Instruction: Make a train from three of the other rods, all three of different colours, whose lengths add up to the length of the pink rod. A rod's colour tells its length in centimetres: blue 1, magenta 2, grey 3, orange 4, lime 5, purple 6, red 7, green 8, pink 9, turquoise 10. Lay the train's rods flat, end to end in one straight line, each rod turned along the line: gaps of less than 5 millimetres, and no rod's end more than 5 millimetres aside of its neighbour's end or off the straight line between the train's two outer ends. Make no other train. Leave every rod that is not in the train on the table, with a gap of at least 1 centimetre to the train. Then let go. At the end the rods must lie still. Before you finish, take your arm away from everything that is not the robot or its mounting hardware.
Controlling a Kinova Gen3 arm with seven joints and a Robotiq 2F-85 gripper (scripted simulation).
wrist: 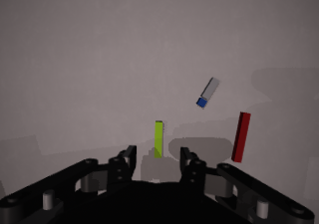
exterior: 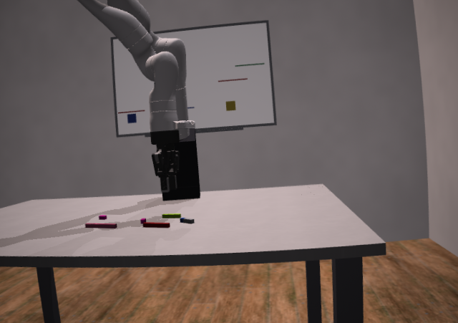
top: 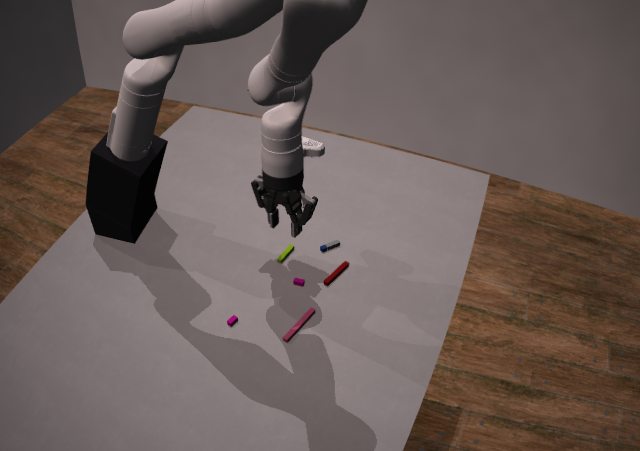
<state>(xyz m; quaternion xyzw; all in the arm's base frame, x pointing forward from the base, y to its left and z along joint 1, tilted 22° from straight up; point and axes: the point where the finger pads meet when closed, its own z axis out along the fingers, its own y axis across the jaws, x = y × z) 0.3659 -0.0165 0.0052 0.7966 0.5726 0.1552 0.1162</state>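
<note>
My gripper is now 80 mm above the lime rod. From my hand the other things lie so: blue rod: 80 mm below, 70 mm ahead, 30 mm to the left; red rod: 110 mm ahead, 80 mm below, 30 mm to the right; grey rod: 90 mm ahead, 80 mm below, 50 mm to the left.
</note>
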